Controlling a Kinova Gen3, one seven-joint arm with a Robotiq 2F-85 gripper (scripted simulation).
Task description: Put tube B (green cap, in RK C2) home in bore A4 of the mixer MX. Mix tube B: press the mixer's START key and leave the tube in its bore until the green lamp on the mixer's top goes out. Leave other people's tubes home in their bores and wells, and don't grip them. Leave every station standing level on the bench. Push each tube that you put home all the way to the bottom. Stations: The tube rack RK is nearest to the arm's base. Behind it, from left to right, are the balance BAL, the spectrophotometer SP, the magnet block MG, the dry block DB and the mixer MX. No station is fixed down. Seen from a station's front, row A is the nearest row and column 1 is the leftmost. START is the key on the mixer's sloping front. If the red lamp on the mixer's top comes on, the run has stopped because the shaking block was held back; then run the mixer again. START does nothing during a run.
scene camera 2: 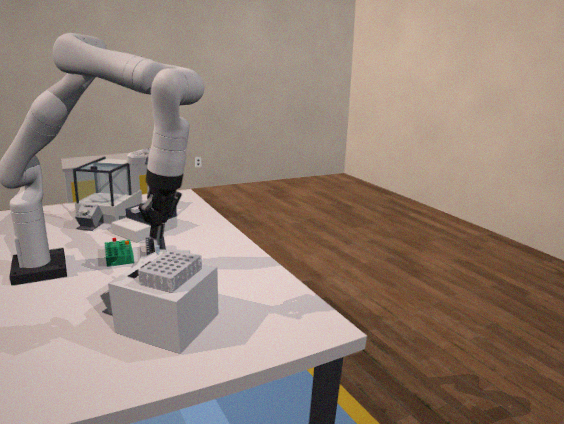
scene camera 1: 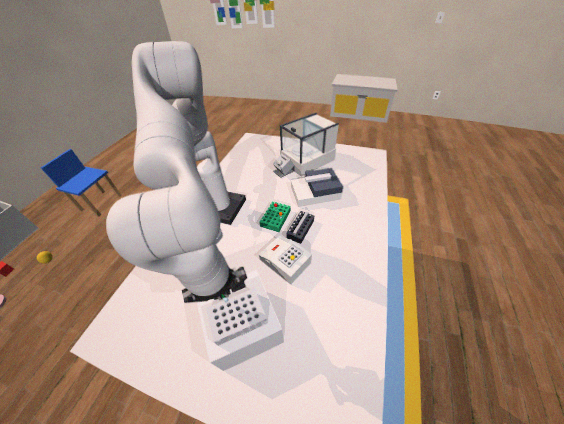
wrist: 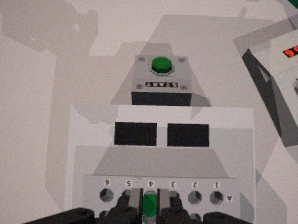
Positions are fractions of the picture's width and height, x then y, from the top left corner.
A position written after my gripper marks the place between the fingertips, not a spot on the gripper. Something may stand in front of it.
Note:
I see my gripper (scene camera 2: 0.28,0.56), a glass-walled balance (scene camera 2: 0.17,0.44), a spectrophotometer (scene camera 1: 0.56,0.45) and a grey shaking block (scene camera 1: 0.39,0.78).
The glass-walled balance shows as well in scene camera 1 (scene camera 1: 0.55,0.35). The spectrophotometer is seen too in scene camera 2 (scene camera 2: 0.24,0.54). The grey shaking block shows as well in scene camera 2 (scene camera 2: 0.30,0.65). The wrist view misses the glass-walled balance: it is out of frame. The wrist view does not show the spectrophotometer: it is out of frame.

